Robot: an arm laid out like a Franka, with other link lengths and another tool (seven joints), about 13 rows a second.
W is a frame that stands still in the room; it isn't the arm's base.
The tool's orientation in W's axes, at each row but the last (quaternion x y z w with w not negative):
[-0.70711, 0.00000, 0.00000, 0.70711]
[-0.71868, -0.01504, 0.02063, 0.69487]
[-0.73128, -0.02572, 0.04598, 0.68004]
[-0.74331, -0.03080, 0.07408, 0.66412]
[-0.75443, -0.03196, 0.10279, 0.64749]
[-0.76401, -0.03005, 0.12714, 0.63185]
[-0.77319, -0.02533, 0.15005, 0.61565]
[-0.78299, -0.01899, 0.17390, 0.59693]
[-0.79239, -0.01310, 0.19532, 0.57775]
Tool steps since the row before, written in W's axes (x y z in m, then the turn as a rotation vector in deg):
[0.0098, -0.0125, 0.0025, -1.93, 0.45, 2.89]
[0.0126, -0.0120, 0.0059, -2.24, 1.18, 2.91]
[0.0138, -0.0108, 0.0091, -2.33, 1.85, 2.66]
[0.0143, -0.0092, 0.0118, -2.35, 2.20, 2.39]
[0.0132, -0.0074, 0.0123, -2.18, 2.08, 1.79]
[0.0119, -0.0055, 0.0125, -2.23, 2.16, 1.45]
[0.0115, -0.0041, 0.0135, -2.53, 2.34, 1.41]
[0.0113, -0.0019, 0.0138, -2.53, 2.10, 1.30]
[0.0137, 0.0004, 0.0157, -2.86, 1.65, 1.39]
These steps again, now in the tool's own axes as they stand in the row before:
[0.0098, -0.0025, -0.0125, -1.93, -2.89, 0.45]
[0.0119, -0.0056, -0.0128, -2.20, -2.93, 1.19]
[0.0123, -0.0086, -0.0128, -2.22, -2.73, 1.89]
[0.0120, -0.0114, -0.0125, -2.17, -2.50, 2.26]
[0.0102, -0.0120, -0.0115, -1.96, -1.91, 2.20]
[0.0084, -0.0124, -0.0101, -1.93, -1.59, 2.34]
[0.0073, -0.0136, -0.0096, -2.17, -1.55, 2.60]
[0.0067, -0.0145, -0.0082, -2.20, -1.38, 2.40]
[0.0081, -0.0174, -0.0081, -2.64, -1.24, 2.07]

